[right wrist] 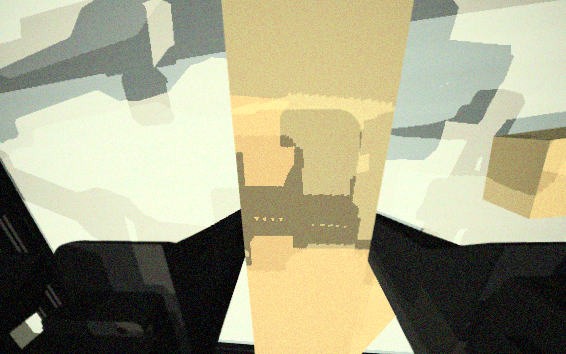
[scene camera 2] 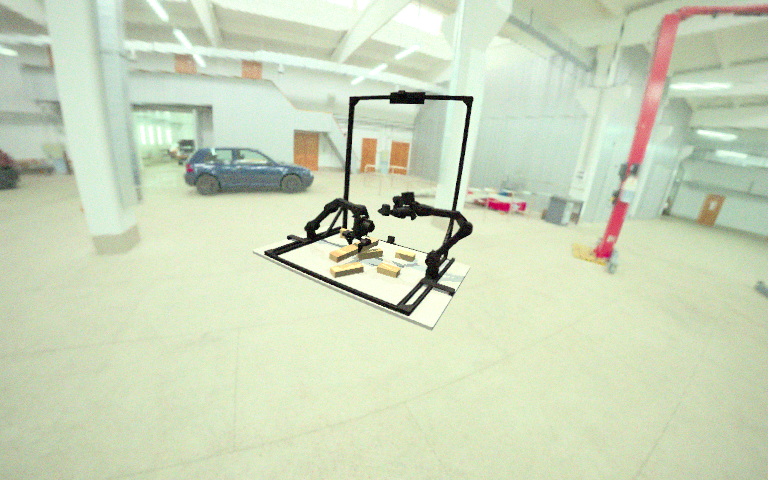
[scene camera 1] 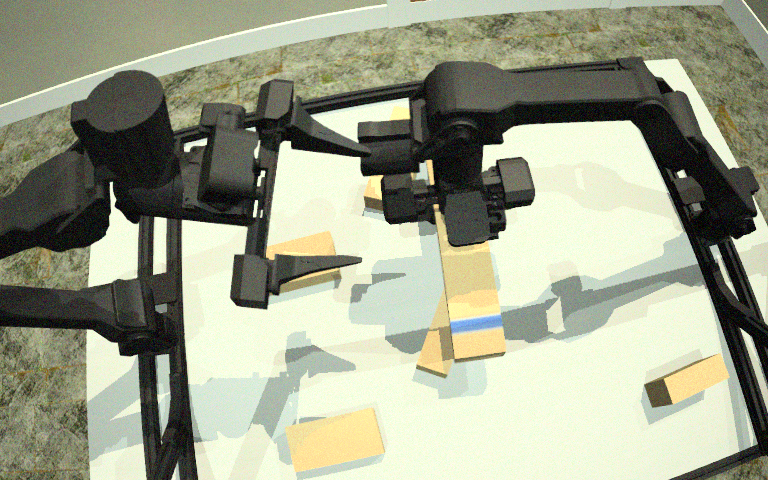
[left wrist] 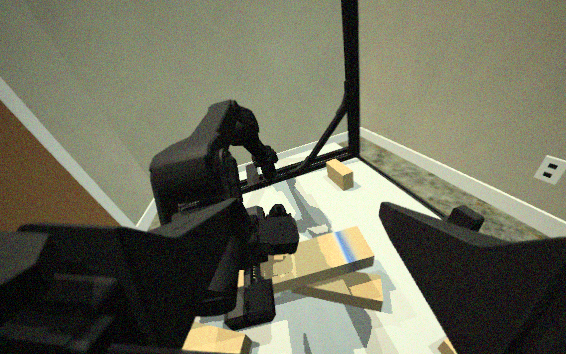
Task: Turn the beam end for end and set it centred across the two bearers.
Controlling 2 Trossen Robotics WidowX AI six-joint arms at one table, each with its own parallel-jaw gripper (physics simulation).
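Places are measured from the left arm's base along level axes (x ahead, y left, z up), in centimetres.
Pixels of known places: left gripper, fingertip midpoint: [scene camera 1: 366, 205] [left wrist: 308, 206]; right gripper, fingertip midpoint: [right wrist: 301, 211] [left wrist: 263, 276]; left arm's base, origin of the base link: [scene camera 2: 431, 277] [scene camera 1: 158, 334]; right arm's base, origin of the base link: [scene camera 2: 311, 238] [scene camera 1: 709, 227] [left wrist: 270, 175].
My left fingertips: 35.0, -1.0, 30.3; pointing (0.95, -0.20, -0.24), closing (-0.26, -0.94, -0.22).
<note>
For each thing: its top centre in the pictures, then the offset to it from my left fingertips, as dx, dy, dz. "spot": a spot on its surface instead.
- angled wooden piece, middle of its top: [scene camera 1: 452, 312] [left wrist: 332, 278] [scene camera 2: 370, 250] +8.9, -3.6, -27.8
- Wood, surface spot: [scene camera 1: 372, 192] spot: +1.4, +16.8, -28.4
The beam [scene camera 1: 471, 283] [scene camera 2: 343, 251] [left wrist: 320, 261] [right wrist: 315, 60] is a long flat wooden bar with a blue band near its lower end in scene camera 1. My right gripper [left wrist: 263, 276] [right wrist: 301, 211] is shut on it, one finger on each side. The beam slants over an angled wooden piece [scene camera 1: 434, 350] [scene camera 2: 370, 254] [left wrist: 367, 292]; whether they touch is unclear. My left gripper [scene camera 1: 364, 206] [scene camera 2: 385, 210] [left wrist: 308, 206] is open and empty, left of the beam in scene camera 1. I cannot tell which wooden pieces are the two bearers.
Wooden blocks lie left of the beam [scene camera 1: 303, 243] [scene camera 2: 388, 270], at the lower left [scene camera 1: 336, 438] and far right [scene camera 1: 693, 379] [left wrist: 340, 172]. Wood [scene camera 1: 372, 192] shows partly hidden by the right arm. A black frame [scene camera 1: 180, 339] [scene camera 2: 339, 285] borders the table.
</note>
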